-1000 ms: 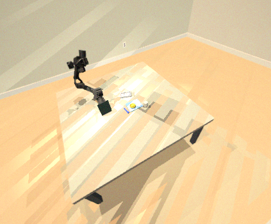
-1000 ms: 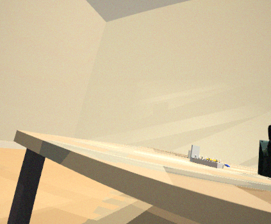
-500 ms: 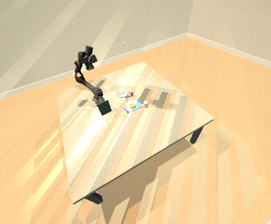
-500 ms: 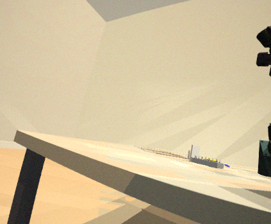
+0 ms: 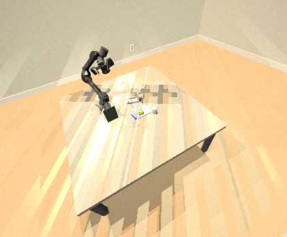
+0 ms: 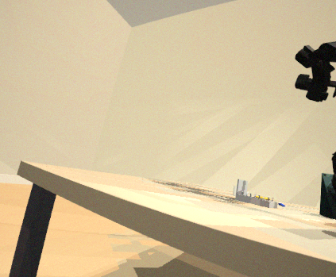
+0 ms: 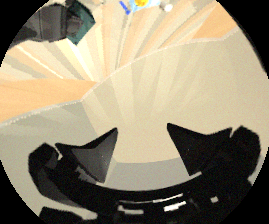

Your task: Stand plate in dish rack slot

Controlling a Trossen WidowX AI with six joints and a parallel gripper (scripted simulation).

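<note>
Now: gripper tip 200 mm short of the yellow plate, 120 mm to the left of it and 470 mm above it. Also, from my gripper tip: blue pen-like object 120 mm ahead, 130 mm to the right, 480 mm below; light blue mat 220 mm ahead, 110 mm to the right, 480 mm below; grey dish rack 230 mm ahead, 80 mm to the left, 460 mm below.
</note>
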